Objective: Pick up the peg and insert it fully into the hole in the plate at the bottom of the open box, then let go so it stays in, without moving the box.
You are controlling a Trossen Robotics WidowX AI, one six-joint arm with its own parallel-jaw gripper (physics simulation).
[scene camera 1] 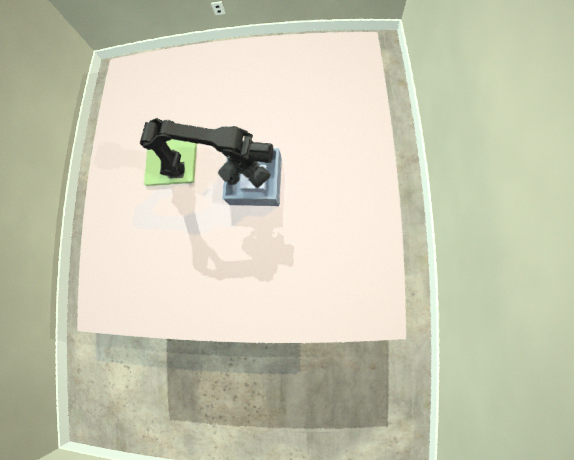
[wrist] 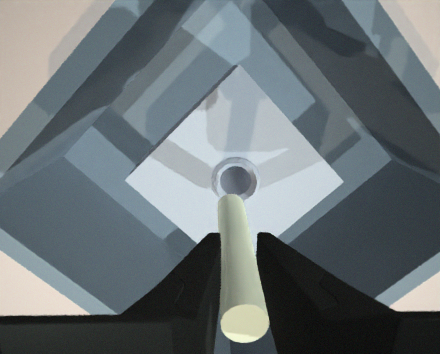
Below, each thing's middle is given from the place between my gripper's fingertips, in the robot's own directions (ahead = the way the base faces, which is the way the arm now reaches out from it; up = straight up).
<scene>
The blue-grey box point(scene camera 1: 232, 195) lies 8 cm below my hand. Round my hand: pale yellow-green peg point(wrist: 243, 314) (1 cm ahead, 1 cm to the left, 1 cm below); then light grey plate point(wrist: 280, 177) (9 cm below).
</scene>
